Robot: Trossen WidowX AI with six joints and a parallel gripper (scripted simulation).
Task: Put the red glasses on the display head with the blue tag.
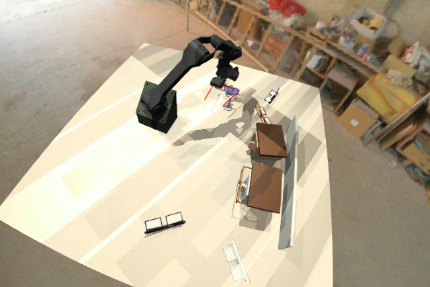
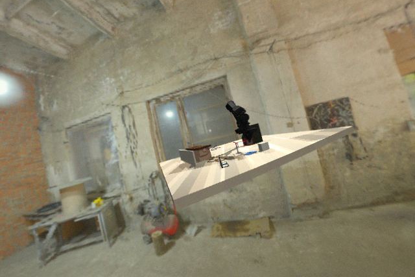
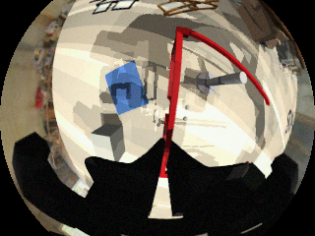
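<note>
Right now the white block is 50 mm behind my gripper tip, 90 mm to the left of it and 40 mm below it. Also, from my gripper tip: blue tag 50 mm ahead, 80 mm to the left, 60 mm below; then grey post 80 mm ahead, 60 mm to the right, 40 mm below; then grey panel 480 mm ahead, 320 mm to the right, 10 mm below.
</note>
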